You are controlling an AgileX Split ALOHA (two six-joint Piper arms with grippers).
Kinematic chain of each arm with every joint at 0, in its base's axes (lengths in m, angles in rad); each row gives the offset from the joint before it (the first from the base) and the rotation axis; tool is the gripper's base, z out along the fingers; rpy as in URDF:
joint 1: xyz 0 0 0.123 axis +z
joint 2: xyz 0 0 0 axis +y
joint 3: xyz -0.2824 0 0.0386 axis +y
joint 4: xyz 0.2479 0 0.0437 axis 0.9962 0 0.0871
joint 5: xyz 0 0 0 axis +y
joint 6: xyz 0.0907 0 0.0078 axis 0.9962 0 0.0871
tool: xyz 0 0 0 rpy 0 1.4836 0
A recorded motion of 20 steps. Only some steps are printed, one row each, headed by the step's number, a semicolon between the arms.
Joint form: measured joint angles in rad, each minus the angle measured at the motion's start. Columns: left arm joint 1, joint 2, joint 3, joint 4, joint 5, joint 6; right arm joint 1, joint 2, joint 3, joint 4, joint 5, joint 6.
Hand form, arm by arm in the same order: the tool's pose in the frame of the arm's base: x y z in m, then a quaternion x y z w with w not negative. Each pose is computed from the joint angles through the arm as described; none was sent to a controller.
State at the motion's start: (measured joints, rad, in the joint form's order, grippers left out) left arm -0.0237 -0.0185 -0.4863 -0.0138 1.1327 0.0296; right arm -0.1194 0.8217 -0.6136 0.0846 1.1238 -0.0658
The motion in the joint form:
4: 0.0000 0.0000 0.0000 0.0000 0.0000 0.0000; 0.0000 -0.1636 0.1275 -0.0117 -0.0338 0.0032
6: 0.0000 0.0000 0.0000 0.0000 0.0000 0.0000; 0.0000 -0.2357 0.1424 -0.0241 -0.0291 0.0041
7: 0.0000 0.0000 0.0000 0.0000 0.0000 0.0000; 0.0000 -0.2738 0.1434 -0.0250 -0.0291 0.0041
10: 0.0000 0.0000 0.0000 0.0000 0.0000 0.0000; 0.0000 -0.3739 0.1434 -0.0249 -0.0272 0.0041
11: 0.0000 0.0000 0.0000 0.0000 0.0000 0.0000; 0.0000 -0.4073 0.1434 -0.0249 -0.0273 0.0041
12: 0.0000 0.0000 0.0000 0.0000 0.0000 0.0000; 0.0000 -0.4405 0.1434 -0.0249 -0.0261 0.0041
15: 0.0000 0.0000 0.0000 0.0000 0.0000 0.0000; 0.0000 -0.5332 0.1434 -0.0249 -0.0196 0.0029
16: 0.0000 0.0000 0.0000 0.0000 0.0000 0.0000; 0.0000 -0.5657 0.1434 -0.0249 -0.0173 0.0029
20: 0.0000 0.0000 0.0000 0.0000 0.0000 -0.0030; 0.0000 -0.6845 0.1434 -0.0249 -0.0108 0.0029
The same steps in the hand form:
4: -0.0093 -0.0009 0.2675 0.02372 0.86993 -0.00543 0.49258; 0.0870 -0.0045 0.2431 0.03799 0.97913 0.01699 0.19894
6: -0.0093 -0.0009 0.2675 0.02372 0.86993 -0.00543 0.49258; 0.0767 -0.0043 0.2444 0.03564 0.97389 0.00907 0.22401
7: -0.0093 -0.0009 0.2675 0.02372 0.86993 -0.00543 0.49258; 0.0720 -0.0038 0.2469 0.03487 0.96964 0.00714 0.24195
10: -0.0093 -0.0009 0.2675 0.02372 0.86993 -0.00543 0.49258; 0.0592 -0.0022 0.2534 0.03302 0.95672 0.00322 0.28912
11: -0.0093 -0.0009 0.2675 0.02372 0.86993 -0.00543 0.49258; 0.0549 -0.0017 0.2553 0.03239 0.95178 0.00186 0.30505
12: -0.0093 -0.0009 0.2675 0.02372 0.86993 -0.00543 0.49258; 0.0504 -0.0012 0.2570 0.03174 0.94682 0.00057 0.32019
15: -0.0093 -0.0009 0.2675 0.02372 0.86993 -0.00543 0.49258; 0.0374 0.0004 0.2607 0.02929 0.93227 -0.00313 0.36056
16: -0.0093 -0.0009 0.2675 0.02372 0.86993 -0.00543 0.49258; 0.0328 0.0010 0.2617 0.02862 0.92675 -0.00437 0.37455
20: -0.0093 -0.0009 0.2675 0.02241 0.86996 -0.00617 0.49257; 0.0159 0.0030 0.2641 0.02612 0.90440 -0.00895 0.42579

